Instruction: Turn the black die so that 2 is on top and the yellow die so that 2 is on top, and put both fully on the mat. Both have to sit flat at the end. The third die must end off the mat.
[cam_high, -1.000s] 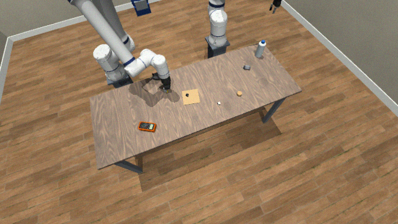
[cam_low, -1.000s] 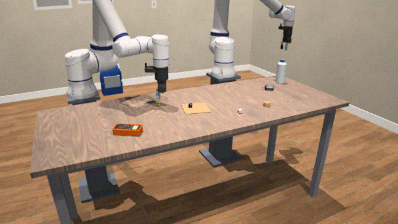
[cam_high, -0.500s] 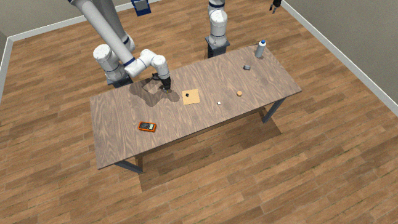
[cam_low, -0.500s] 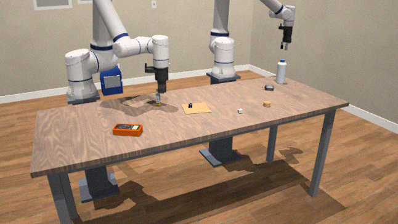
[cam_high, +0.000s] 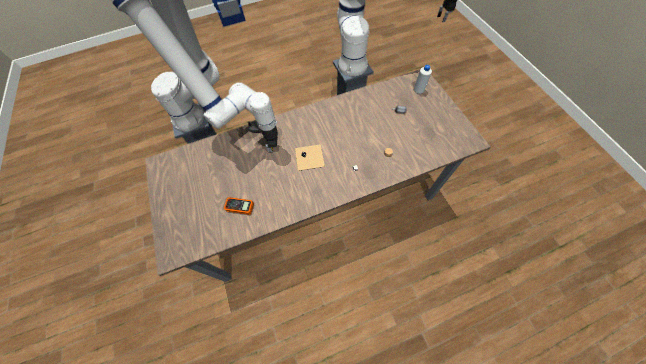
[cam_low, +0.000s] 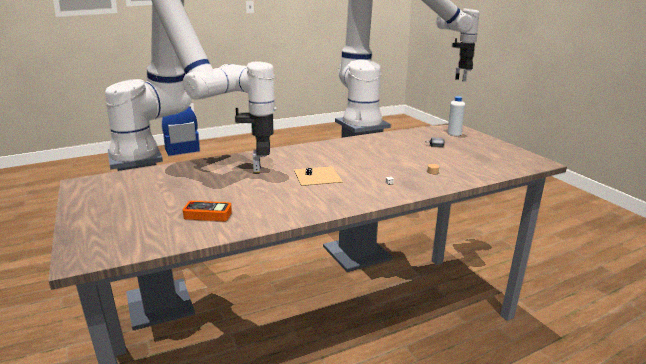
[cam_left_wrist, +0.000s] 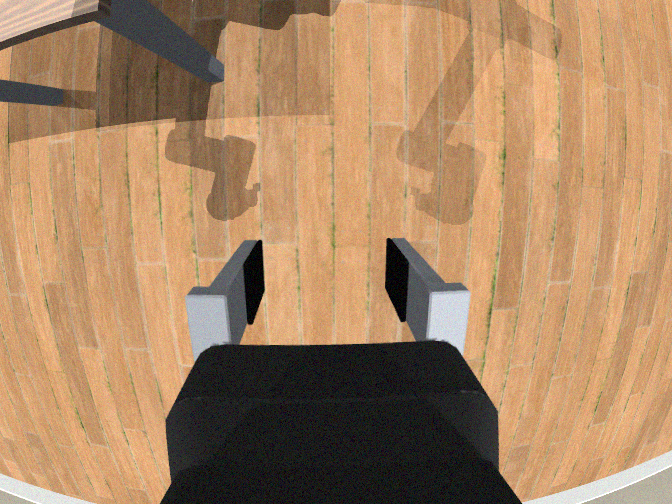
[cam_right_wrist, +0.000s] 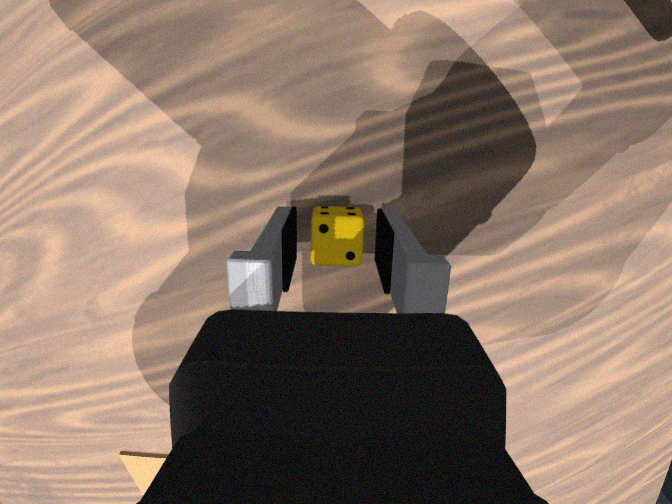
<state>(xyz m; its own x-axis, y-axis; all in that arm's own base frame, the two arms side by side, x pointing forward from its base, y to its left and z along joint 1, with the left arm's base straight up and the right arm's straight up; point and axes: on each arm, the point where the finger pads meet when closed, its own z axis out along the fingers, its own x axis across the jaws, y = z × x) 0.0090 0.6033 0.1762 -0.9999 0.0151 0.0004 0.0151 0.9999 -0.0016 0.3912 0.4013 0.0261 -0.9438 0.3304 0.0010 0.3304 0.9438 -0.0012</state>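
Now: right hand 2 cm above the yellow die. From my right hand the other things lie so: black die 15 cm to the left, 11 cm ahead, 1 cm below; tan mat 17 cm to the left, 13 cm ahead, 2 cm below; white die 36 cm to the left, 29 cm ahead, 2 cm below.
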